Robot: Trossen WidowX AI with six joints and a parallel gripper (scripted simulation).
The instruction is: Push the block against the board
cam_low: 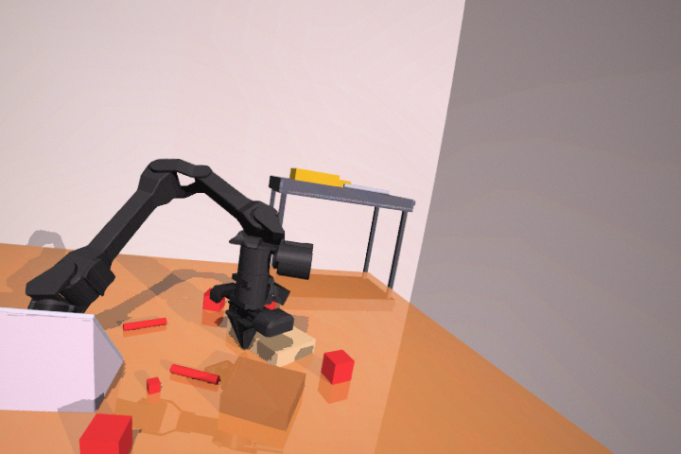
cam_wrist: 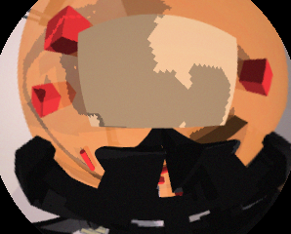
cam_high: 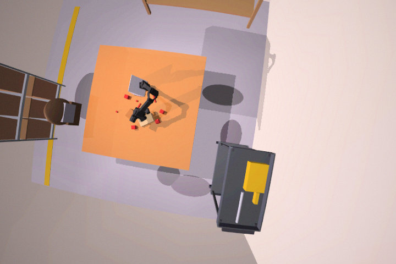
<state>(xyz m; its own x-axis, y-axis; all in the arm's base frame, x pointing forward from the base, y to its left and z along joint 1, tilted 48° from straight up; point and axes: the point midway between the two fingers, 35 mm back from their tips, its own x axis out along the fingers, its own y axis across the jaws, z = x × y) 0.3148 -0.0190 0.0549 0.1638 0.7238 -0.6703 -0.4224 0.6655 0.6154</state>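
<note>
My gripper tip is now 6 cm short of the pale board, 2 cm to the right of it and 1 cm below it. Round my gripper tip: brown square block 14 cm to the right, 1 cm above.
</note>
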